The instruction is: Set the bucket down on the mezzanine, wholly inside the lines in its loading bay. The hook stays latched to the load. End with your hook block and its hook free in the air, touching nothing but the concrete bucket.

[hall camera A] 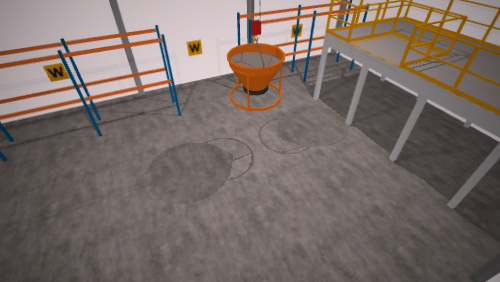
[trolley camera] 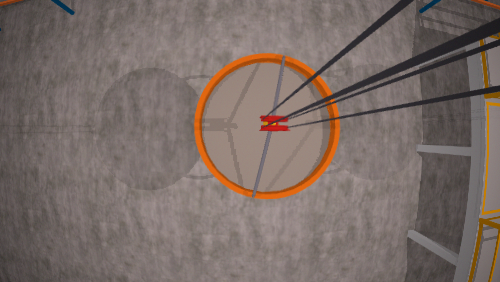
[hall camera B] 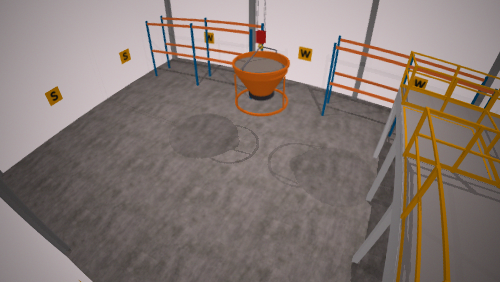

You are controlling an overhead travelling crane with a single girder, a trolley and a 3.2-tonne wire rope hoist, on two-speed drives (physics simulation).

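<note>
The orange concrete bucket [hall camera A: 257, 80] [hall camera B: 261, 85] [trolley camera: 230, 160], filled with grey concrete, hangs upright above the floor, beside the mezzanine and apart from it. Its shadows lie separate from its base ring. My hook [hall camera A: 256, 38] [hall camera B: 261, 47] [trolley camera: 270, 123], under the red hook block, is shut on the bucket's thin bail; the latch itself is too small to make out. The mezzanine [hall camera A: 387, 44] [hall camera B: 470, 225] is a raised grey deck on pale legs, at the right. Its bay lines cannot be told clearly from the yellow railings.
Yellow railings [hall camera B: 419, 200] stand along the mezzanine edge. Blue and orange racks stand along the W wall: one rack [hall camera A: 80, 92] [hall camera B: 329, 80] and another rack [hall camera A: 310, 45] [hall camera B: 194, 55] behind the bucket in the hall views. Hoist ropes run up from the block.
</note>
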